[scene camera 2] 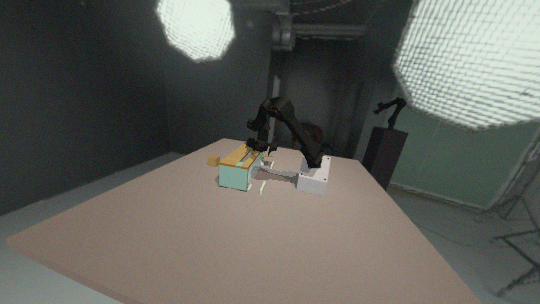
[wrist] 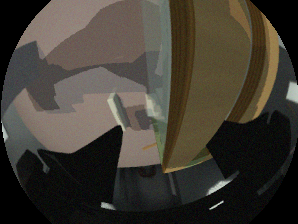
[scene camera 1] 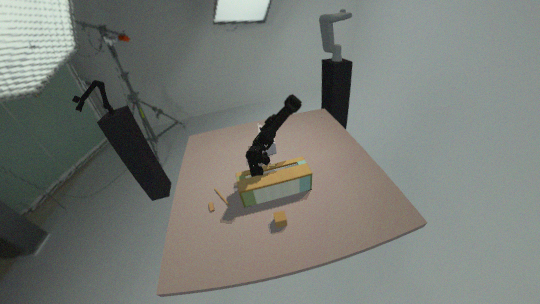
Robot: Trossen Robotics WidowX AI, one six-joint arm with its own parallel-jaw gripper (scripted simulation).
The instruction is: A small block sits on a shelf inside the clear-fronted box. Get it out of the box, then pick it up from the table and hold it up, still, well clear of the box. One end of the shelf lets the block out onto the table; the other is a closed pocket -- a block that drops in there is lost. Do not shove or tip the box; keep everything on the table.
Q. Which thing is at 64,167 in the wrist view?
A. My gripper.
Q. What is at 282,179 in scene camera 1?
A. A box.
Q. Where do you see a box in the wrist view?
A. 202,69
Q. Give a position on a box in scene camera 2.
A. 237,170
